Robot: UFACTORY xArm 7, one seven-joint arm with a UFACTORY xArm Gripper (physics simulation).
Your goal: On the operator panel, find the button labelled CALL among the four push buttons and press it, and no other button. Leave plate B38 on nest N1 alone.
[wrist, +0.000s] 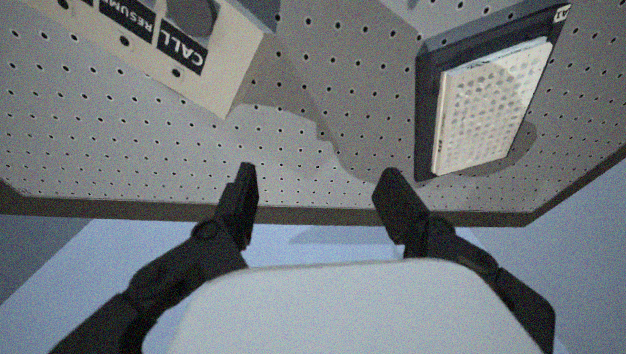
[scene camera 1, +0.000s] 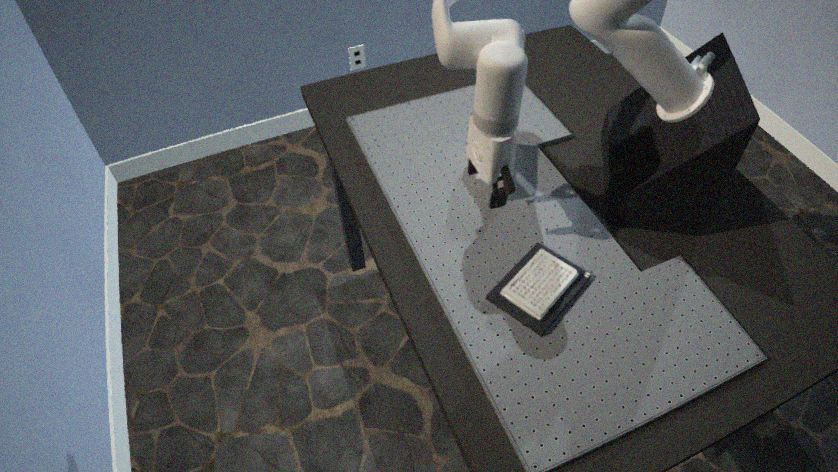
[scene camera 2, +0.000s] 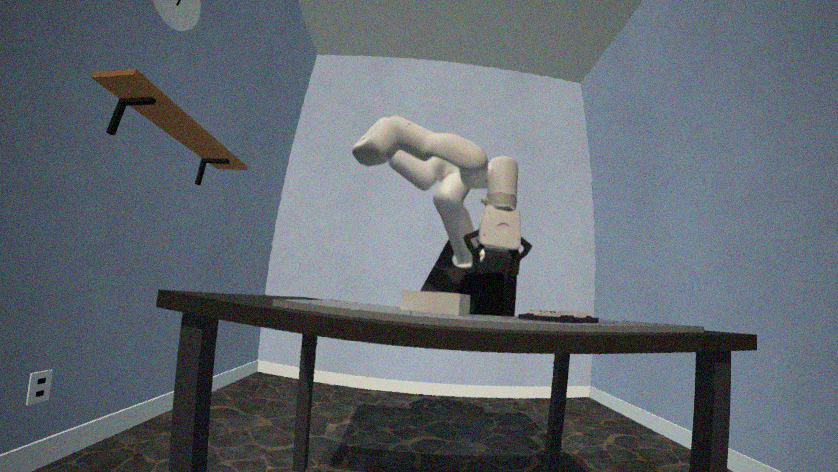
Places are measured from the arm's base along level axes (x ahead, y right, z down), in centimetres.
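Pixels of known places: gripper, fingertip midpoint: (wrist: 320,181) (scene camera 1: 486,188) (scene camera 2: 494,275); arm's base, origin of the base link: (scene camera 1: 685,97) (scene camera 2: 468,257).
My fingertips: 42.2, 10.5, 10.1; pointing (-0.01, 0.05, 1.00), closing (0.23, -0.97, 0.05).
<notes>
Ahead of a thing's pixels: the offset from my fingertips to its top centre, as dx, dy, dz. "spot": to the spot under its first point. Level surfaces: height alone.
The cream operator panel {-11.7, +10.6, +4.6} (scene camera 2: 435,302) (wrist: 231,62) is at the upper left of the wrist view, partly cut off. Its CALL button {-9.8, +6.1, +4.6} (wrist: 192,16) is a dark round cap above the CALL label {spot: -8.3, +7.7, +4.9} (wrist: 181,47); the RESUME label {spot: -10.1, +10.1, +4.9} (wrist: 127,19) is beside it. In scene camera 1 my gripper hides the panel. My gripper (scene camera 1: 501,190) (scene camera 2: 497,270) (wrist: 320,181) is open and empty, raised above the board. In the wrist view the panel lies beyond and left of the fingertips. The pale plate {+1.4, -18.1, +7.6} (scene camera 1: 539,284) (scene camera 2: 557,313) (wrist: 487,107) lies on the dark nest (scene camera 1: 543,327) (wrist: 424,115), right of the fingers.
A perforated grey board {dz +10.2} (scene camera 1: 621,363) (wrist: 150,155) lies on the dark table (scene camera 1: 410,299) (scene camera 2: 469,342). The black arm base (scene camera 1: 686,146) stands at the table's far side. A wooden shelf (scene camera 2: 170,120) is on the left wall in scene camera 2.
</notes>
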